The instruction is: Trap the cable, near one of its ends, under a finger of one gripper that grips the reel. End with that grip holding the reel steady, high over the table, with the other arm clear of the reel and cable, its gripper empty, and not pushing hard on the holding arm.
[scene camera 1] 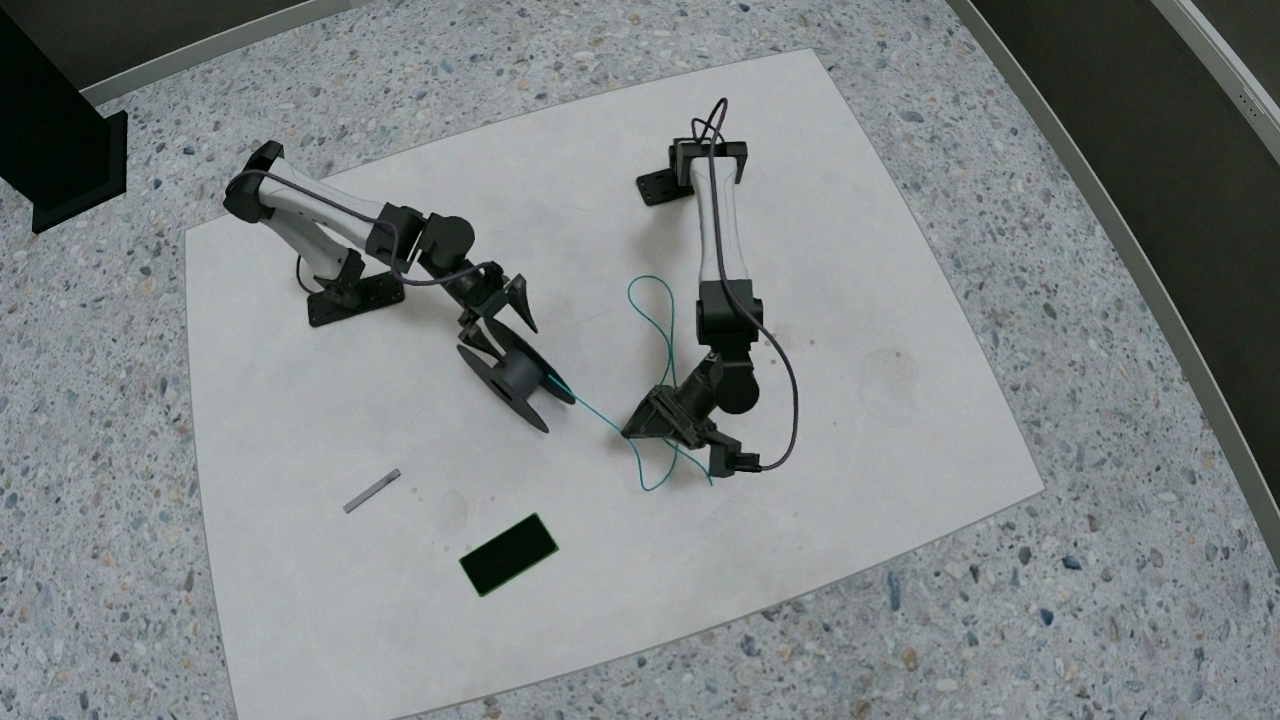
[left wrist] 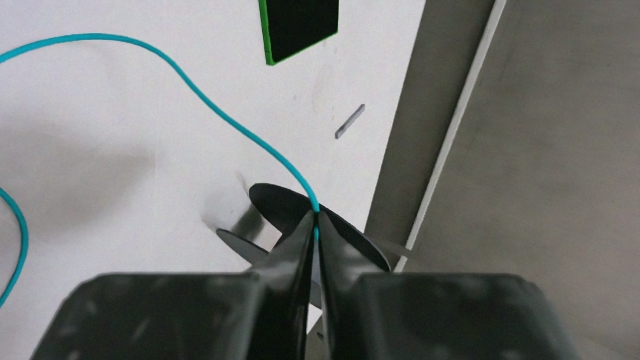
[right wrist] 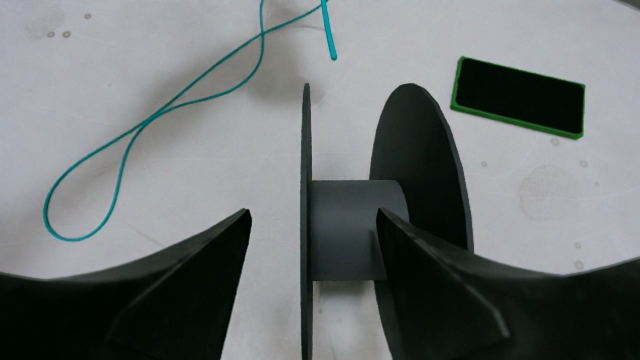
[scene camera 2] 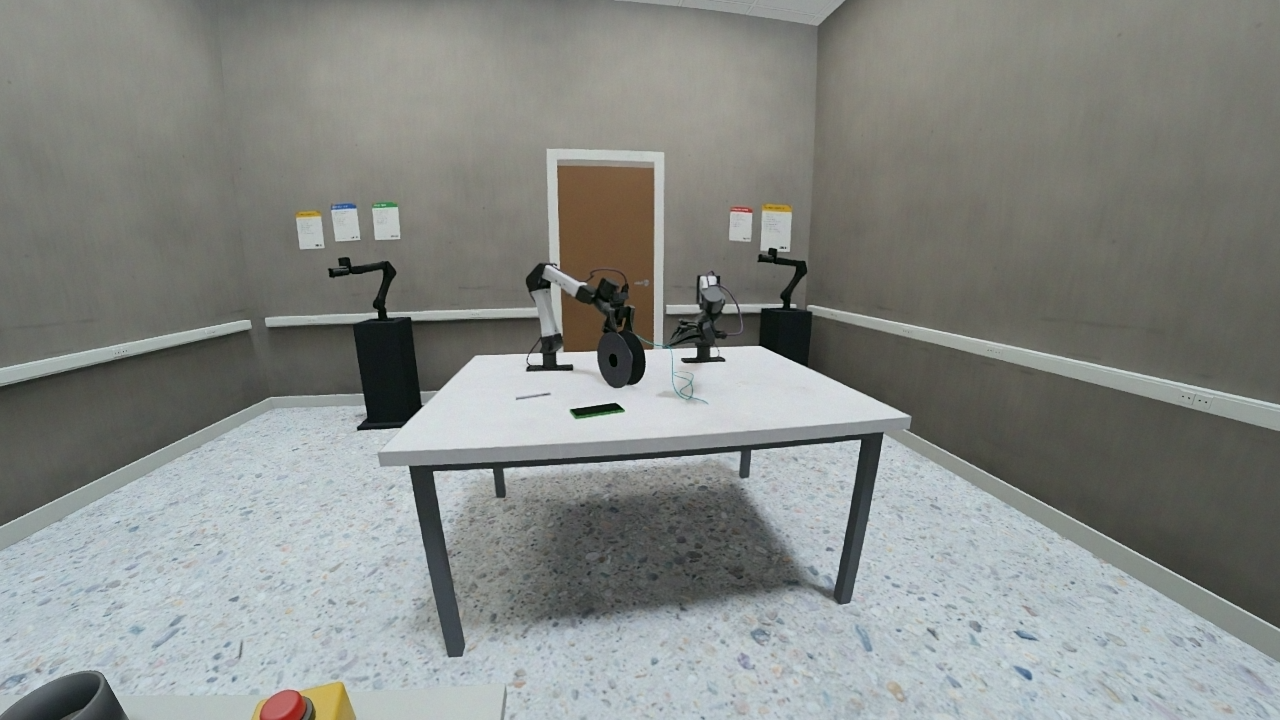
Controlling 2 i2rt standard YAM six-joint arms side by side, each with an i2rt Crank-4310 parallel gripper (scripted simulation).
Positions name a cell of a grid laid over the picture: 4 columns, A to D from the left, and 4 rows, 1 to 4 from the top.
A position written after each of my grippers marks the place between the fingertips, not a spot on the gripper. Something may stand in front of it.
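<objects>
My left gripper: out of frame in the right wrist view; visible in scene camera 1 (B3), scene camera 2 (C2), left wrist view (B3). Black reel: visible in the right wrist view (C2), left wrist view (B3), scene camera 1 (B3), scene camera 2 (B2).
</objects>
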